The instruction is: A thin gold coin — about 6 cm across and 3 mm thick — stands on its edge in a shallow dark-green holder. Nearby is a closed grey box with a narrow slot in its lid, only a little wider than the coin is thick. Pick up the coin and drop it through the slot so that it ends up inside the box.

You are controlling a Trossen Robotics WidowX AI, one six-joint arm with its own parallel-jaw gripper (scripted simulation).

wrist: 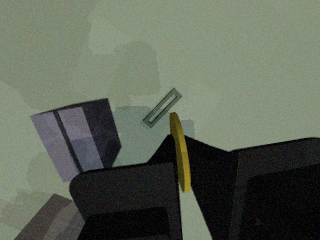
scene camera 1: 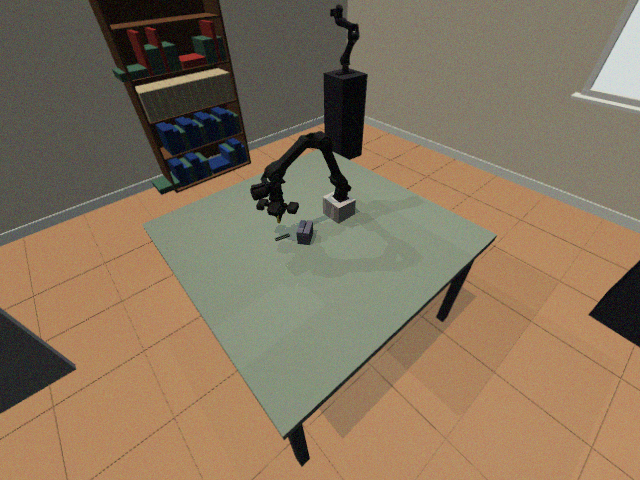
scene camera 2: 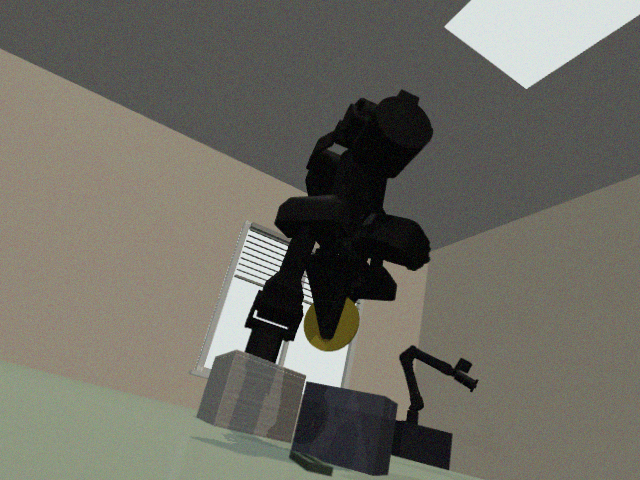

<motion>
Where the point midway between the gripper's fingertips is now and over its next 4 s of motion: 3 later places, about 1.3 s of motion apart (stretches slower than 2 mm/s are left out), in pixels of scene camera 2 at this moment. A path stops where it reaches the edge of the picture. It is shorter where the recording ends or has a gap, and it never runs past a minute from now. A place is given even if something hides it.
My gripper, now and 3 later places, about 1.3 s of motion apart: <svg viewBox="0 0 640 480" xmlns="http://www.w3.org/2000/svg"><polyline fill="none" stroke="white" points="327,339 354,356 358,366 355,377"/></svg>
</motion>
